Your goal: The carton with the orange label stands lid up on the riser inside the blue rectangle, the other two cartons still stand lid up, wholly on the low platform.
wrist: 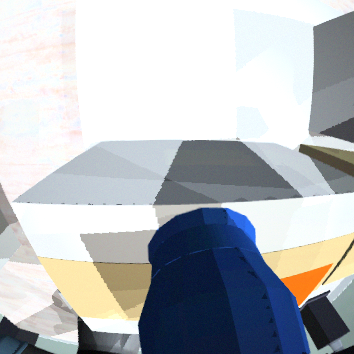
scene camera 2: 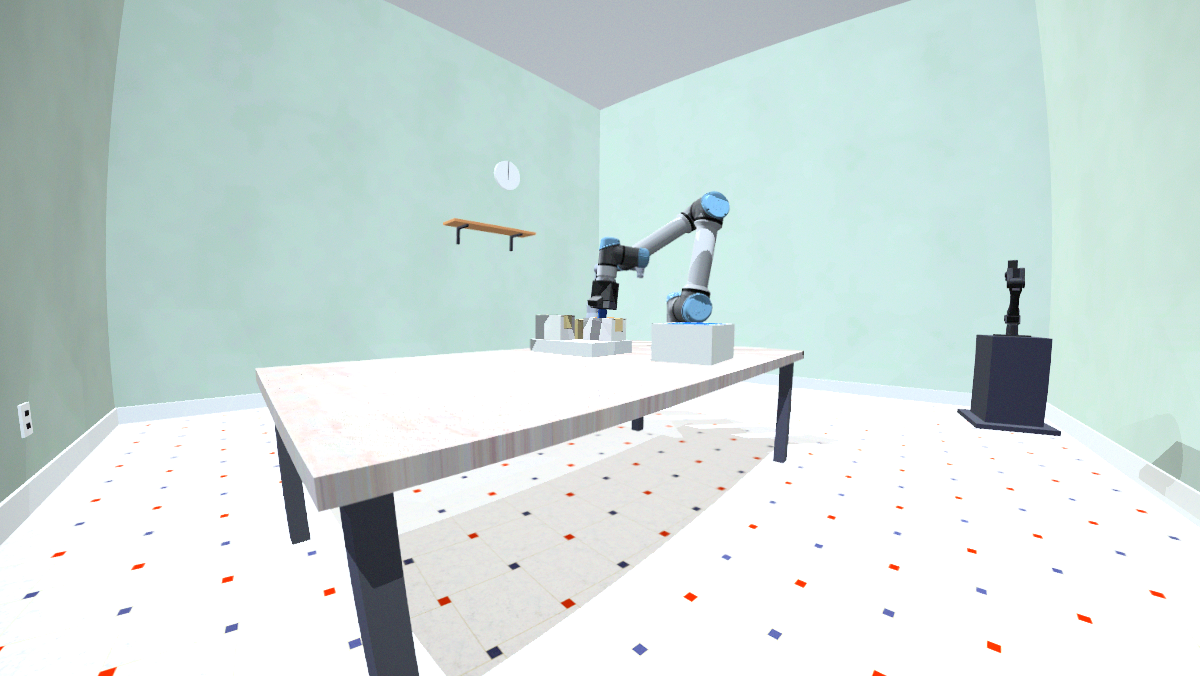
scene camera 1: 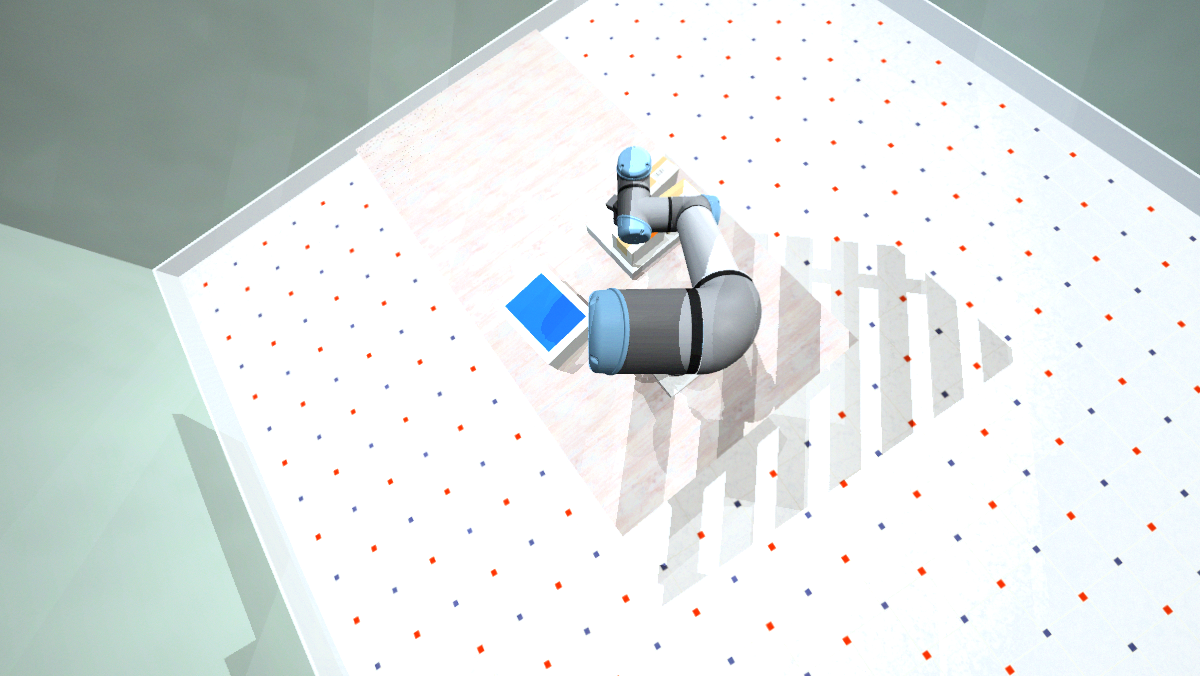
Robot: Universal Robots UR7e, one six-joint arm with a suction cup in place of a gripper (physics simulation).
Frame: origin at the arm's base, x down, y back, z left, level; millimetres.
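Where they show: hand, tool point: [wrist: 198, 224] [scene camera 2: 601, 321].
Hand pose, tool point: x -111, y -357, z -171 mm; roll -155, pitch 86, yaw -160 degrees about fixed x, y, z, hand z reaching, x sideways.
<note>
Each offset is from my tool point to the centre of the thing. Level surfaces: height alone.
The carton with the orange label {dz -7, dx +30, dy +30 mm} [wrist: 105, 175] [scene camera 1: 635, 247] stands lid up on the low platform {dz -89, dx +97, dy -15 mm} [scene camera 1: 622, 262] [scene camera 2: 579, 346]. Its white lid band and tan side fill the wrist view, and a corner of the orange label {dz -29, dx -12, dy +54 mm} [wrist: 305, 281] shows at the lower right. My blue suction cup [wrist: 201, 218] [scene camera 2: 600, 315] is pressed down on this carton's lid. In scene camera 1 the arm's wrist hides the cup. A second carton {dz -179, dx +25, dy -63 mm} [scene camera 1: 665, 172] [wrist: 331, 70] stands close beside it, and another carton [scene camera 2: 551, 326] stands at the platform's left end. The blue rectangle {dz +369, dx +1, dy +3 mm} [scene camera 1: 545, 310] on the riser {dz +369, dx +60, dy +3 mm} [scene camera 1: 571, 352] [scene camera 2: 691, 342] is empty.
The riser and the arm's base stand at the table's far end, right of the platform. The long wooden table {dx +121 mm} [scene camera 2: 469, 403] stretches toward scene camera 2. A dark pedestal [scene camera 2: 1009, 378] stands on the floor at the right, away from the table.
</note>
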